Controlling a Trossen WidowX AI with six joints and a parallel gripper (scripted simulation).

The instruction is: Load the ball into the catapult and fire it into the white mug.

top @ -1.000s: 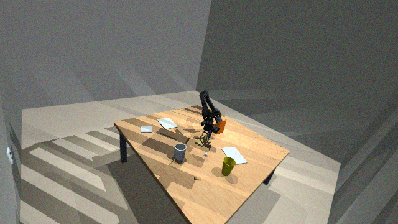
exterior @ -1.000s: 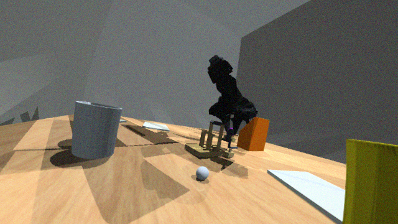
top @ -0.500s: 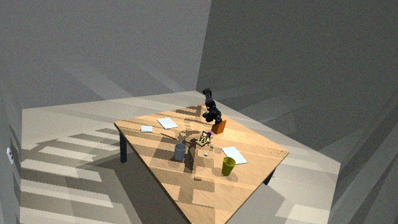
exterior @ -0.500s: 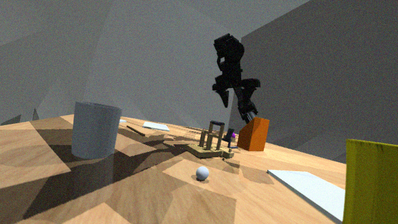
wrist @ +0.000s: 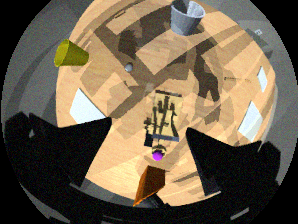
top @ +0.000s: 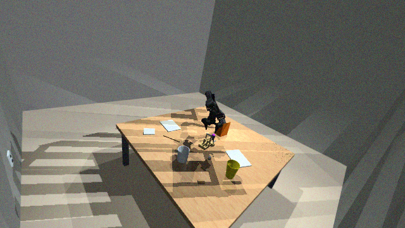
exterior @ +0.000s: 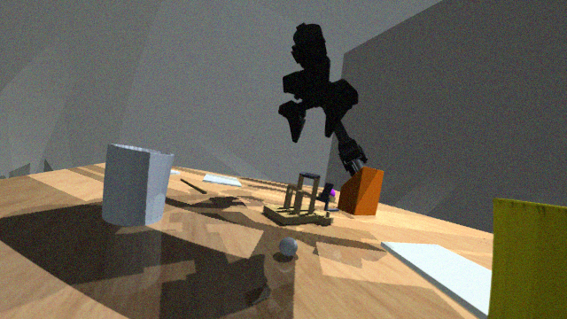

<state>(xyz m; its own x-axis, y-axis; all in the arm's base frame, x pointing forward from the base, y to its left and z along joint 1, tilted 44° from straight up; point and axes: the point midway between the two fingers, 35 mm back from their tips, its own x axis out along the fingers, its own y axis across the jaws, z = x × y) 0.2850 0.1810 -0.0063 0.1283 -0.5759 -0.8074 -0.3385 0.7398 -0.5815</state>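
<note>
Now: gripper tip 13 cm past the purple ball, 8 cm to the left of it and 12 cm above it. From my gripper tip the other things lie so: wooden catapult 6 cm behind, 4 cm to the right, 13 cm below; then frame 4 cm behind, 5 cm to the right, 10 cm below; then white ball 6 cm ahead, 12 cm to the left, 17 cm below.
</note>
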